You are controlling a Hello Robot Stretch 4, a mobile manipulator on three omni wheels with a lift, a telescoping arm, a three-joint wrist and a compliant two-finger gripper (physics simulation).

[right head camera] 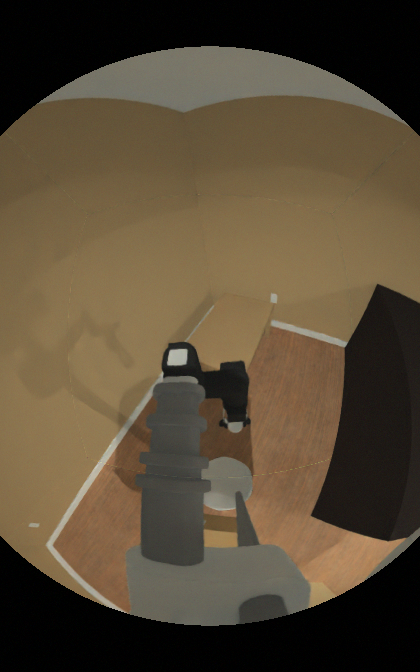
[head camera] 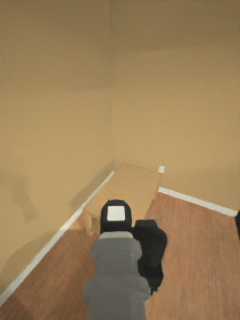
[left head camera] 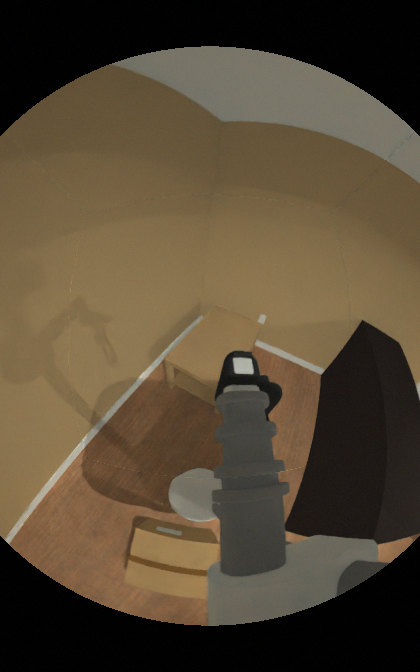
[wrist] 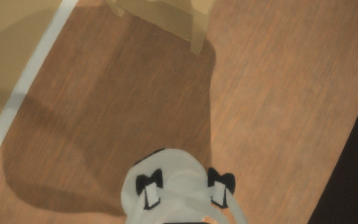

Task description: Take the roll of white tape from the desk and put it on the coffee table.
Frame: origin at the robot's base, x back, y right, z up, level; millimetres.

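Seen in the pictures: gripper, between the fingertips: (wrist: pixel 185 180).
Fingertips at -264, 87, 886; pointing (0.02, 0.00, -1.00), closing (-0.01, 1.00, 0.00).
Observation:
A point is followed by its place in that frame, as x, y, z.
The coffee table (head camera: pixel 131 182) @(-1335, 190, 422) (left head camera: pixel 202 340) (right head camera: pixel 235 320) is light wood and stands in the room corner; the near edge and legs of the table (wrist: pixel 170 17) @(-862, 25, 122) show at the top of the wrist view. My gripper (right head camera: pixel 235 423) (wrist: pixel 185 180) @(-264, 87, 886) points down over the floor, short of the table, with its fingertips apart on either side of a pale round thing. This is the roll of white tape (right head camera: pixel 235 428) (wrist: pixel 186 175) @(-279, 88, 924), which blends with the pale base behind it in the wrist view. The desk cannot be identified.
A tall dark piece of furniture (left head camera: pixel 350 450) (right head camera: pixel 377 425) (wrist: pixel 345 185) @(-10, 892, 98) stands at the right. A light wooden box with a dark stripe (left head camera: pixel 170 552) is at the lower left. Walls with white skirting meet behind the table. The pale round base part (left head camera: pixel 194 495) (right head camera: pixel 227 482) is below the arm.

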